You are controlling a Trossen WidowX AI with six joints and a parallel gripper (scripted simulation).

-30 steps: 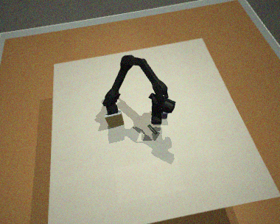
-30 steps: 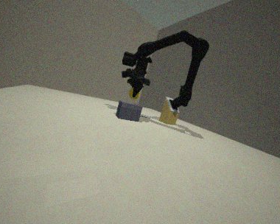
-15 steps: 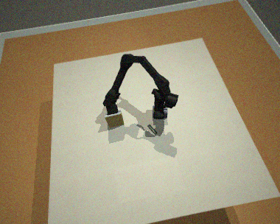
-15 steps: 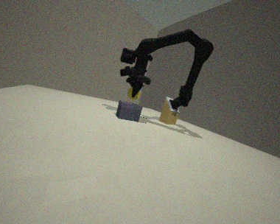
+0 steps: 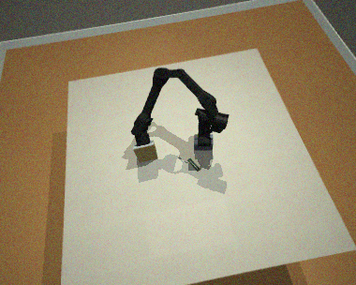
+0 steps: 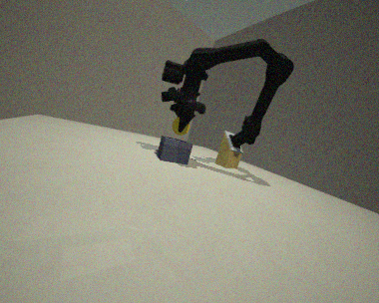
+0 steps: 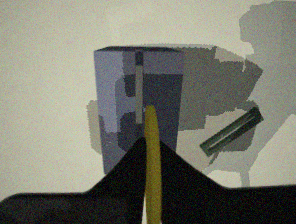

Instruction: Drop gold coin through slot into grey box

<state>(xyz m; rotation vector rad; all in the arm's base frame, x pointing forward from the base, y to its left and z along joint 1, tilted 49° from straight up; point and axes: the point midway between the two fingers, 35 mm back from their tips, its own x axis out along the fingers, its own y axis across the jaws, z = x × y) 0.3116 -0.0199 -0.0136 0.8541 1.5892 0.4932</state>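
The coin lies 2 cm above my gripper tip.
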